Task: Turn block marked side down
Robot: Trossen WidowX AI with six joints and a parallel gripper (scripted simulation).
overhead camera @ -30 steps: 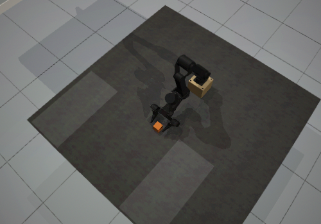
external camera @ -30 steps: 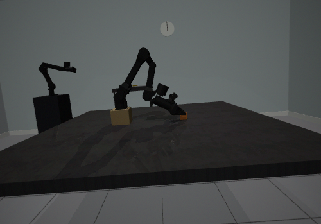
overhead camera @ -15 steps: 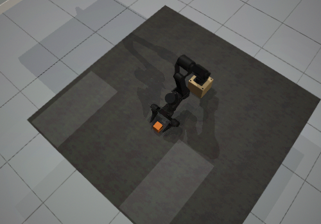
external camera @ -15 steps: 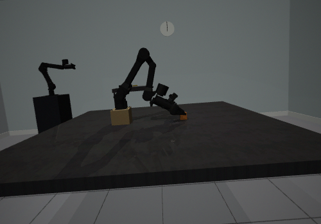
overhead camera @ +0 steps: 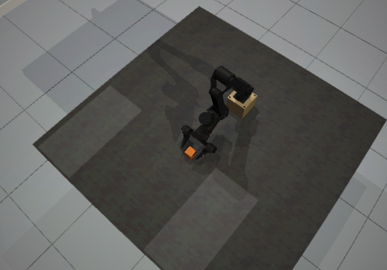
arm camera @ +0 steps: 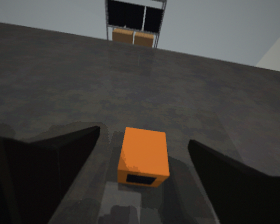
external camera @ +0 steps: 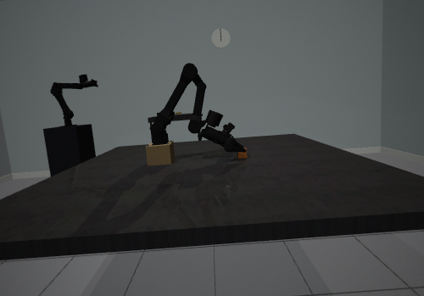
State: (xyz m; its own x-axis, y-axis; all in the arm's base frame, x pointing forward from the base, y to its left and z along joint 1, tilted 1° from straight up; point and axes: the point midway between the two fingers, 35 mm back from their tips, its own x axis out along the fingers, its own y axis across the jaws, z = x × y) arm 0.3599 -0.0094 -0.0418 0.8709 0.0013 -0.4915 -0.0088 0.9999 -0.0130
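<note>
Now: gripper tip 20 mm past the orange block and 20 mm above it.
</note>
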